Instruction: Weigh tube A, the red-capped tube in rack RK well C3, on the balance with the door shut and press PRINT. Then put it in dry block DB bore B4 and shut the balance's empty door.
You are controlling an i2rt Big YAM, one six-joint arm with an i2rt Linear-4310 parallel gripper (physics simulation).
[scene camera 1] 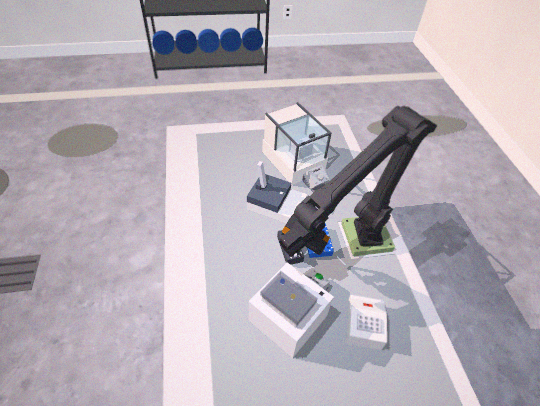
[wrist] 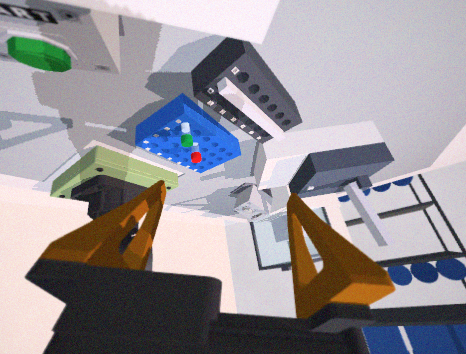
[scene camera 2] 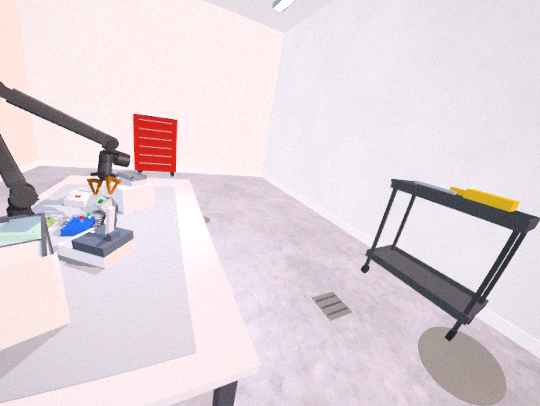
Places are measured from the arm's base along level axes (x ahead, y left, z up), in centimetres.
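Pixels of known places: gripper, fingertip midpoint: (wrist: pixel 227 192) (scene camera 2: pixel 102 194); arm's base, origin of the base link: (scene camera 1: pixel 367 232) (wrist: pixel 118 190).
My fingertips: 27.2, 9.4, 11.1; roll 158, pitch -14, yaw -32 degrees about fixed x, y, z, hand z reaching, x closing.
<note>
For each thing: its top centre in the pictures, then the offset to it from my fingertips, as dx, dy, dz.
- blue rack, middle of its top: (wrist: pixel 194 150) (scene camera 1: pixel 318 237) (scene camera 2: pixel 78 222) -7.9, -7.6, -10.8
- green-capped tube, middle of its top: (wrist: pixel 186 143) -5.5, -2.7, -8.3
- balance, middle of its top: (wrist: pixel 299 267) (scene camera 1: pixel 304 126) -5.8, -48.3, +8.5
- dark box with an upright pale post, middle of its top: (wrist: pixel 321 197) (scene camera 1: pixel 278 188) (scene camera 2: pixel 95 227) +5.8, -26.3, -3.6
- large white device, middle of its top: (scene camera 1: pixel 302 280) (scene camera 2: pixel 120 174) +3.0, +18.6, +5.2
- green START button, middle of its top: (wrist: pixel 36 64) (scene camera 1: pixel 319 275) -4.9, +10.6, -6.3
- white keypad unit, middle of its top: (scene camera 1: pixel 369 314) (scene camera 2: pixel 83 190) -18.4, +24.9, -6.8
Tube A, red-capped (scene camera 2: pixel 81 218) (wrist: pixel 196 157), stands in the blue rack (scene camera 1: pixel 327 249) (scene camera 2: pixel 76 227) (wrist: pixel 165 116), next to a green-capped tube (wrist: pixel 187 140). In scene camera 1 the arm hides the red cap. The dark block with two rows of bores (scene camera 1: pixel 294 257) (wrist: pixel 220 62) lies beside the rack, partly hidden by the gripper in scene camera 1. The balance (scene camera 1: pixel 287 164) (scene camera 2: pixel 30 295) has a glass chamber; its door position is unclear. My gripper (scene camera 2: pixel 103 193) (wrist: pixel 227 192) is open and empty, above the rack and block area and apart from both.
A dark box with an upright pale post (scene camera 1: pixel 270 194) (scene camera 2: pixel 102 243) (wrist: pixel 345 167) stands between rack and balance. A large white device (scene camera 1: pixel 280 325) (scene camera 2: pixel 135 201), a green START button (scene camera 1: pixel 319 276) (wrist: pixel 39 52) and a white keypad unit (scene camera 1: pixel 368 322) stand on the rack's other side.
</note>
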